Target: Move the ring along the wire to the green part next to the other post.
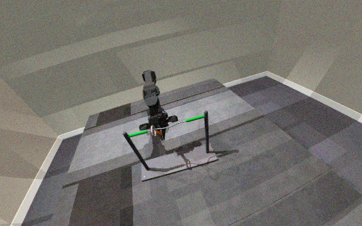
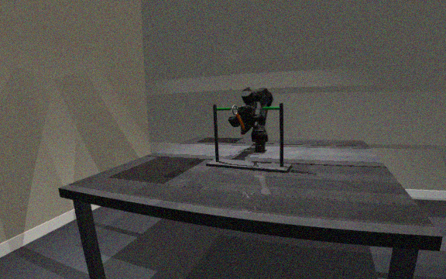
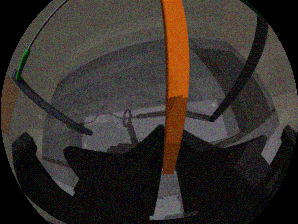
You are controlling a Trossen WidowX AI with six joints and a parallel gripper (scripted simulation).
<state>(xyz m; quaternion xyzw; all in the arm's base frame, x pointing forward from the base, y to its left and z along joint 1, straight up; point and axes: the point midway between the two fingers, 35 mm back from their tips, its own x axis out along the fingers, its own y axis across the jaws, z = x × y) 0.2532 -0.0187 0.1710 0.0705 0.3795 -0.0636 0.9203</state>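
Now: gripper tip 90 mm below the ring with orange handle, 20 mm short of it and 10 mm to the left of it.
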